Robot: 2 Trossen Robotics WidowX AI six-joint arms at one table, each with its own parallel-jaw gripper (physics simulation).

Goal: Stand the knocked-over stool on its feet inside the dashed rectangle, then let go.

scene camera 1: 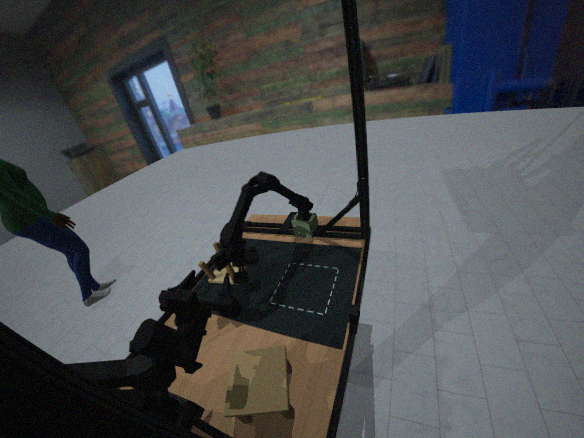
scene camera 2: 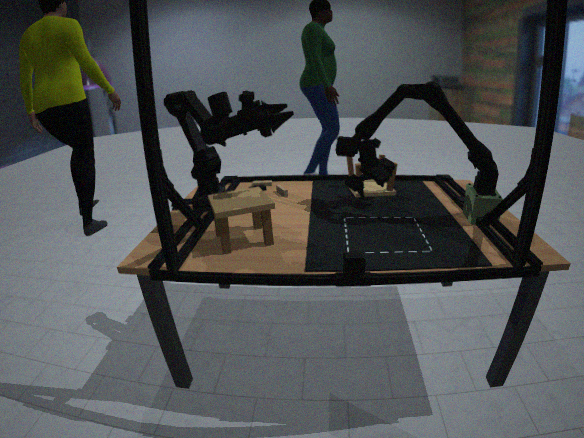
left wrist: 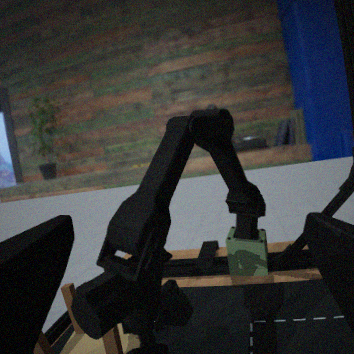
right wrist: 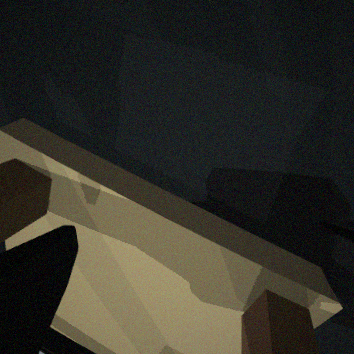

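Observation:
The knocked-over stool (scene camera 1: 218, 276) (scene camera 2: 374, 187) (right wrist: 147, 281) lies upside down with its legs up. It sits on the black mat (scene camera 1: 316, 326) (scene camera 2: 329, 235), behind the dashed rectangle (scene camera 1: 299, 309) (scene camera 2: 394, 251) (left wrist: 291, 319) and outside it. My right gripper (scene camera 1: 238, 274) (scene camera 2: 361, 182) is open and low over the stool's underside. In the right wrist view one finger (right wrist: 35, 281) hangs over the pale seat between two dark legs. My left gripper (scene camera 2: 288, 110) (scene camera 1: 187, 282) (left wrist: 191, 225) is open and empty, high above the wooden part of the table.
A second stool (scene camera 2: 240, 202) (scene camera 1: 260, 382) stands upright on the wooden table top. Small wooden pieces (scene camera 2: 282, 190) lie behind it. The green base block (scene camera 2: 479, 202) (scene camera 1: 304, 224) (left wrist: 246, 256) stands at the mat's far end. People (scene camera 2: 318, 87) are behind the table.

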